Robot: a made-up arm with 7 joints. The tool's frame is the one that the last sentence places.
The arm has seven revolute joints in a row. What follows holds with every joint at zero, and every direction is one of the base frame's.
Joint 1 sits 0.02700 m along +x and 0.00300 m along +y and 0.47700 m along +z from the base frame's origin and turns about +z.
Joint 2 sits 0.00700 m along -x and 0.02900 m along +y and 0.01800 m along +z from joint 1 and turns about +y.
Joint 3 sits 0.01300 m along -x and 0.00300 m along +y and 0.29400 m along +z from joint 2 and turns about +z.
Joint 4 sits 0.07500 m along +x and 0.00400 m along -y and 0.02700 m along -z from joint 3 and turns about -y.
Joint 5 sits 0.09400 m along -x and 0.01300 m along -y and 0.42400 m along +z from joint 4 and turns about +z.
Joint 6 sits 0.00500 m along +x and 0.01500 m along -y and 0.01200 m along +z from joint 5 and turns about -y.
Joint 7 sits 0.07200 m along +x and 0.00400 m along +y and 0.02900 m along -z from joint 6 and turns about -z.
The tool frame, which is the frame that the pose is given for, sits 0.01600 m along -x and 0.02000 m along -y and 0.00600 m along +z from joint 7; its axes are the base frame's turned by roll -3.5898, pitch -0.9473 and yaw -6.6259 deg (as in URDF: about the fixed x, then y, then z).
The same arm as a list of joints. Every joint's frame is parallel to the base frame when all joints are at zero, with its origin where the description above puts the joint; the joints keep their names.
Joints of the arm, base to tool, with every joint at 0 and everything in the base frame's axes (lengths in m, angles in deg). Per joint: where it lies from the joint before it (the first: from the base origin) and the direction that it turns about. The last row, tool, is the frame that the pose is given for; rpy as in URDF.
joint 1: axis 0 0 1 origin 0.027 0.003 0.477
joint 2: axis 0 1 0 origin -0.007 0.029 0.018
joint 3: axis 0 0 1 origin -0.013 0.003 0.294
joint 4: axis 0 -1 0 origin 0.075 -0.004 -0.027
joint 5: axis 0 0 1 origin -0.094 -0.013 0.424
joint 6: axis 0 -1 0 origin 0.005 -0.015 0.012
joint 7: axis 0 0 -1 origin 0.072 0.004 -0.029
tool: origin -0.016 -0.02 0.006 rpy -3.59 -0.95 -6.63

